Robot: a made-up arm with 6 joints. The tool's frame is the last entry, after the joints. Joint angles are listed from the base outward. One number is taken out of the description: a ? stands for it. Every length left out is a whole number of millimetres.
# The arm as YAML. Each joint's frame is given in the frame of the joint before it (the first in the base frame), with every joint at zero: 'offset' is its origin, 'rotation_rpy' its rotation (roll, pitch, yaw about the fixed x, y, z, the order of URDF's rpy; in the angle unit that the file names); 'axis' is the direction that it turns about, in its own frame. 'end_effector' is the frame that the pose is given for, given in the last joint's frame.
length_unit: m
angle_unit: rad
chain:
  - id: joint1
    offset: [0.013, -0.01, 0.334]
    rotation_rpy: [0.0, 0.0, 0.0]
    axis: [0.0, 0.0, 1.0]
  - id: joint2
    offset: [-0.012, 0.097, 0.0]
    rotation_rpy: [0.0, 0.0, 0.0]
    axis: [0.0, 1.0, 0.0]
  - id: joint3
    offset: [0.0, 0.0, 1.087]
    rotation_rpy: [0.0, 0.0, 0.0]
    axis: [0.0, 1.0, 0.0]
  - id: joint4
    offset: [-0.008, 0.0, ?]
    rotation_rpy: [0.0, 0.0, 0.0]
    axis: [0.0, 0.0, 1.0]
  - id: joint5
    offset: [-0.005, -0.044, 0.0]
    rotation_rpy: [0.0, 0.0, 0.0]
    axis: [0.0, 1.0, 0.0]
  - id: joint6
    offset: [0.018, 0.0, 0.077]
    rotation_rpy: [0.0, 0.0, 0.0]
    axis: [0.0, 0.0, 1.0]
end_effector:
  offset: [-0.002, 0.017, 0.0]
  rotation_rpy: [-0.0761, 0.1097, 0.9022]
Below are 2 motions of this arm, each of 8 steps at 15 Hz.
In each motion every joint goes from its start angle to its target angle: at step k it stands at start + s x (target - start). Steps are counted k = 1, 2, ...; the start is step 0. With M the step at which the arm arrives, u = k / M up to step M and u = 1 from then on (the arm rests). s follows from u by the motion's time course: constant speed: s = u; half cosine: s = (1 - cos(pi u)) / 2; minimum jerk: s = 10 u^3 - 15 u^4 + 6 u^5.
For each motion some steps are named. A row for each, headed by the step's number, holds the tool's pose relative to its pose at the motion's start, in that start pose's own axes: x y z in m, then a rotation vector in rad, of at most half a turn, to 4 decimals.
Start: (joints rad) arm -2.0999 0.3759 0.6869 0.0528 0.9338 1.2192
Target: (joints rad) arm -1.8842 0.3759 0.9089 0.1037 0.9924 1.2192
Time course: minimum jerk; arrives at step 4
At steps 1, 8:
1: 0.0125 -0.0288 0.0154 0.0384 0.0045 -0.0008
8: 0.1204 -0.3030 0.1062 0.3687 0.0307 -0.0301

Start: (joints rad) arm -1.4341 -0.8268 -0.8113 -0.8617 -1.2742 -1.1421
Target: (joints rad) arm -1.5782 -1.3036 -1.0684 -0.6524 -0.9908 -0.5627
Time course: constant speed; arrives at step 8
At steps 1, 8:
1: 0.0073 -0.0860 0.1078 0.0481 -0.0313 0.0301
8: -0.2054 -0.7514 0.7243 0.3512 -0.3941 0.3225

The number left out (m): 0.884
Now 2 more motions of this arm.
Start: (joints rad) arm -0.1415 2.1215 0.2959 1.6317 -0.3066 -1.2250
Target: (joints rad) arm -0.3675 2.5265 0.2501 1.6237 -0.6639 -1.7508
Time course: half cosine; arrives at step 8
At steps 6, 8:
6: -0.0393 -0.7075 0.0090 0.5588 -0.1581 -0.3843
8: -0.0290 -0.8231 -0.0178 0.6635 -0.1556 -0.4495

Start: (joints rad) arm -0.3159 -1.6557 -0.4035 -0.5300 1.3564 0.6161
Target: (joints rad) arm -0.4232 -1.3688 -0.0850 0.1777 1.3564 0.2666
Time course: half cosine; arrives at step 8
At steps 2, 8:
2: 0.0878 -0.0484 0.0900 0.0711 0.1296 -0.0628
8: 0.5878 -0.4932 0.4812 0.4509 0.8775 -0.2709

